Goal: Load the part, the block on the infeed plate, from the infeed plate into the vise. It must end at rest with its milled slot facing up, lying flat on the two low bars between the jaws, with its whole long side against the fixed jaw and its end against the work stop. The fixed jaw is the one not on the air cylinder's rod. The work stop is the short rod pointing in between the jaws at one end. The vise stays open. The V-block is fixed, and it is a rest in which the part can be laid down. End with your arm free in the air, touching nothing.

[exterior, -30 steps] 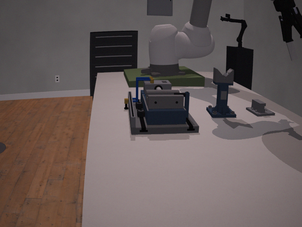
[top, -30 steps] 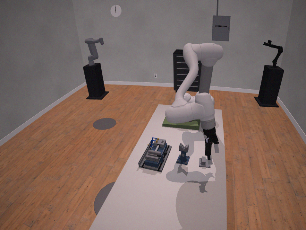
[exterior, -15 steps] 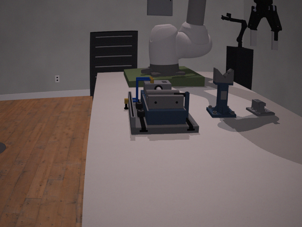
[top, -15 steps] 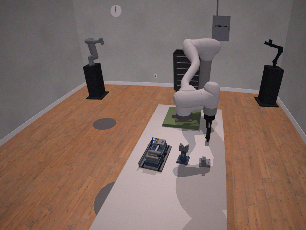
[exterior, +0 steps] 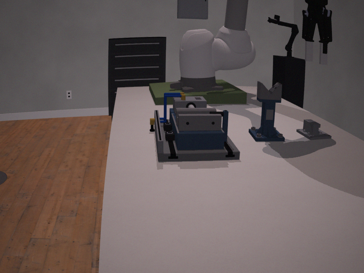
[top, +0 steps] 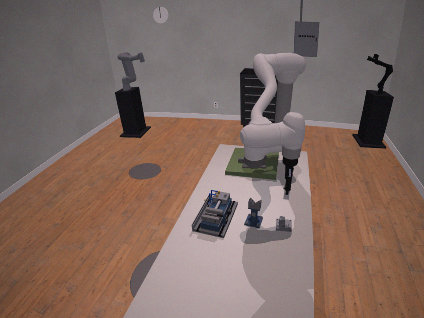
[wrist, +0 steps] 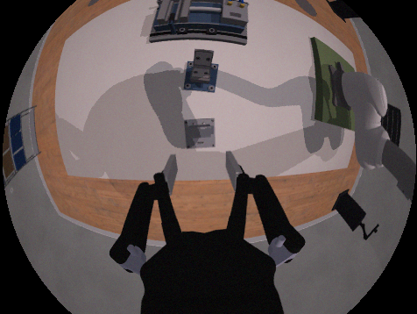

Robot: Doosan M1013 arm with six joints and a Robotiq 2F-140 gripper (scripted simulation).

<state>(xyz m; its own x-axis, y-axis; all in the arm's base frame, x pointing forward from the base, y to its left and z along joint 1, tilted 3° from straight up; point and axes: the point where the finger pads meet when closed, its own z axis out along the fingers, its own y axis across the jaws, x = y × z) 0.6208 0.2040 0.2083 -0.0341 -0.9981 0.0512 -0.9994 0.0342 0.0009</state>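
My gripper is now 10 mm to the right of the grey part and 230 mm above it. Also, from my hand: vise: 20 mm behind, 380 mm to the right, 220 mm below.
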